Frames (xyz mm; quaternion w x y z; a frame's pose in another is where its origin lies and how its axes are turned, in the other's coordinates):
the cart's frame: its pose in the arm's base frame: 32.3 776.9 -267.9 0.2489 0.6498 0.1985 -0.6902
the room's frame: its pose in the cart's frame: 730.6 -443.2 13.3 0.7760 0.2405 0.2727 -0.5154
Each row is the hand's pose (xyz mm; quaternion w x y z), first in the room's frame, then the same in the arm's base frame.
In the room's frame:
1: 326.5 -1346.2 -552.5 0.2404 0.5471 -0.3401 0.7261
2: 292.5 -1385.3 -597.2 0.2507 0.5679 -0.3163 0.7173
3: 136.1 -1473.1 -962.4 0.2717 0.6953 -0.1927 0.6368
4: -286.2 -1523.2 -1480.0 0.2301 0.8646 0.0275 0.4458
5: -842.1 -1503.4 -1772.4 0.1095 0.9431 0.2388 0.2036
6: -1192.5 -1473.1 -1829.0 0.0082 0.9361 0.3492 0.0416
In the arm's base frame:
1: 169.9 1879.1 150.3 0.0757 0.0542 -0.5436 -0.8342
2: 205.5 1861.5 206.0 0.0443 0.0624 -0.5538 -0.8291
3: 536.8 1731.7 403.3 0.1377 -0.0632 0.6075 0.7798
4: 989.8 1334.9 696.7 0.4203 -0.0160 0.6722 0.6093
5: 1211.8 802.9 947.0 0.6384 0.0734 0.6827 0.3478
6: 1227.7 468.8 1069.5 0.7258 0.1409 0.6543 0.1588

